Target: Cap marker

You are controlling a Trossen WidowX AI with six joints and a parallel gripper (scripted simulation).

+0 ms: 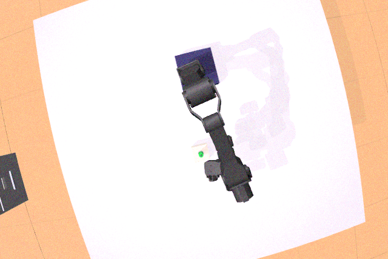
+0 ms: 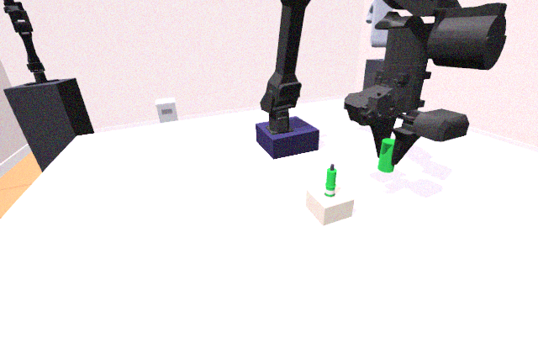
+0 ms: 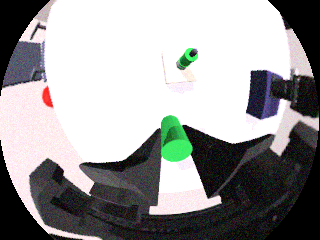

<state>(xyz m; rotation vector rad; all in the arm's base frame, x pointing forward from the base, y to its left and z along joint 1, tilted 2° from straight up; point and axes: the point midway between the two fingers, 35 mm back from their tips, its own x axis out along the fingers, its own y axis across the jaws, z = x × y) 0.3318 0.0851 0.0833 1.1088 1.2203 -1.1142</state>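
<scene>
The pale holder block is 90 mm to the right of my gripper tip, 80 mm below it and 30 mm behind it. Also, from my gripper tip: green cap: 10 mm above.
</scene>
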